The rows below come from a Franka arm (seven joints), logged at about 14 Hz.
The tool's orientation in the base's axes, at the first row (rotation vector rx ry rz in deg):
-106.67 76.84 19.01
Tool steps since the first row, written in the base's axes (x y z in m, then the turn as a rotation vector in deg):
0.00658 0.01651 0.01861 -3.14 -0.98 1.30
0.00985 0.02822 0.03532 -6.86 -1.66 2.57
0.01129 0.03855 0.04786 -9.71 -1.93 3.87
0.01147 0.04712 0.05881 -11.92 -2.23 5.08
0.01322 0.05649 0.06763 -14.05 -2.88 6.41
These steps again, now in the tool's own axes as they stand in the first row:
-0.01998 -0.01614 0.00153 -1.41 2.31 -2.28
-0.03689 -0.02793 0.00002 -3.23 5.11 -4.45
-0.05103 -0.03606 -0.00022 -5.00 7.08 -6.15
-0.06350 -0.04216 -0.00100 -6.44 8.53 -7.66
-0.07457 -0.04878 0.00053 -7.68 9.89 -9.48

